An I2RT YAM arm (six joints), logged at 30 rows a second.
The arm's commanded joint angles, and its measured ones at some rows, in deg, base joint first. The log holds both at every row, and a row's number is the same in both.
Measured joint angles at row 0: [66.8, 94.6, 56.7, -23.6, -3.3, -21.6]
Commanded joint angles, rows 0 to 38: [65.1, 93.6, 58.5, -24.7, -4.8, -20.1]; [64.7, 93.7, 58.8, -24.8, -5.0, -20.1]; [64.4, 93.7, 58.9, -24.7, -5.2, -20.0]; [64.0, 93.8, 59.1, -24.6, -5.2, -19.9]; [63.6, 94.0, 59.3, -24.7, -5.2, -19.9]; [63.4, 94.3, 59.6, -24.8, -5.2, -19.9]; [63.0, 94.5, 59.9, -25.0, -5.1, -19.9]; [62.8, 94.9, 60.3, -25.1, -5.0, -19.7]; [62.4, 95.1, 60.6, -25.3, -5.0, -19.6]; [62.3, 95.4, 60.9, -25.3, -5.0, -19.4]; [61.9, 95.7, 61.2, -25.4, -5.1, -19.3]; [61.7, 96.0, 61.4, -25.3, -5.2, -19.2]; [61.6, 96.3, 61.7, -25.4, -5.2, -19.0]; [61.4, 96.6, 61.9, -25.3, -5.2, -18.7]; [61.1, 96.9, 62.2, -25.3, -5.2, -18.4]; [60.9, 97.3, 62.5, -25.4, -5.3, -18.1]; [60.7, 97.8, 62.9, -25.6, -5.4, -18.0]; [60.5, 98.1, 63.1, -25.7, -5.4, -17.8]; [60.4, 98.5, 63.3, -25.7, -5.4, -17.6]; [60.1, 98.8, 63.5, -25.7, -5.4, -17.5]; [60.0, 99.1, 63.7, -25.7, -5.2, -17.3]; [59.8, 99.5, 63.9, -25.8, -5.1, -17.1]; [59.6, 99.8, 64.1, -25.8, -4.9, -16.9]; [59.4, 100.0, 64.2, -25.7, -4.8, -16.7]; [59.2, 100.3, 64.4, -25.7, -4.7, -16.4]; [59.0, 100.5, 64.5, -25.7, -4.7, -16.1]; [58.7, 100.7, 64.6, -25.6, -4.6, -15.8]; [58.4, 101.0, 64.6, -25.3, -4.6, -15.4]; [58.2, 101.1, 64.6, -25.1, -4.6, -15.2]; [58.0, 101.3, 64.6, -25.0, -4.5, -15.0]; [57.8, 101.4, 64.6, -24.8, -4.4, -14.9]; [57.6, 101.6, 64.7, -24.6, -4.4, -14.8]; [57.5, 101.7, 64.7, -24.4, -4.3, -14.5]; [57.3, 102.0, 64.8, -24.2, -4.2, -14.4]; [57.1, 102.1, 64.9, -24.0, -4.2, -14.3]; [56.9, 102.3, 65.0, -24.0, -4.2, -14.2]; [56.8, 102.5, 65.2, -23.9, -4.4, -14.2]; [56.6, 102.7, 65.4, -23.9, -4.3, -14.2]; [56.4, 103.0, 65.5, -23.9, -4.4, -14.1]
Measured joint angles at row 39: [57.1, 101.8, 64.0, -24.5, -4.1, -14.9]
